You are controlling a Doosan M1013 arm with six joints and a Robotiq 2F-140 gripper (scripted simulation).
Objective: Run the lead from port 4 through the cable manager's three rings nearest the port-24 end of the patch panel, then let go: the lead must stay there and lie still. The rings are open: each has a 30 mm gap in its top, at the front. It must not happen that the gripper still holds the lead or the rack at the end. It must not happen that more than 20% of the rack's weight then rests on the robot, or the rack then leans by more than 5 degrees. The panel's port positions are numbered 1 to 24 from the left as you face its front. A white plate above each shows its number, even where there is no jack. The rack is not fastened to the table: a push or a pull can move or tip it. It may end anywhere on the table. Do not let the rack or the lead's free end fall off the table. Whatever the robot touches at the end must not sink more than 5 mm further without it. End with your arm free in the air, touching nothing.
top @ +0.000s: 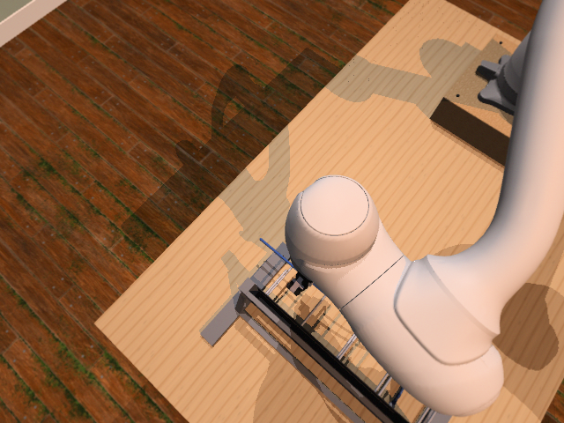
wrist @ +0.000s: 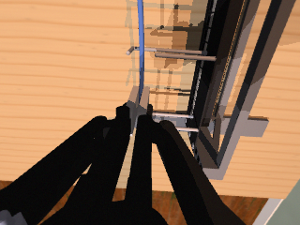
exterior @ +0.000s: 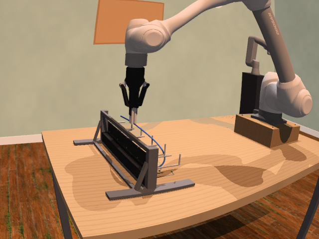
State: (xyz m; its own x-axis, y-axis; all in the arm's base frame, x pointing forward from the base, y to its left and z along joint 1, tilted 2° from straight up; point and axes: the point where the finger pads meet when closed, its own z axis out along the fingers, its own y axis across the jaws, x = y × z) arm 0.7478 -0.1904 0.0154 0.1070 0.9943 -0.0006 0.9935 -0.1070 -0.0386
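Right now the lead end is 1 cm behind my hand, 14 cm to the right of it and 4 cm below it. Round my hand: dark grey rack 12 cm ahead, 14 cm to the left, 7 cm below.
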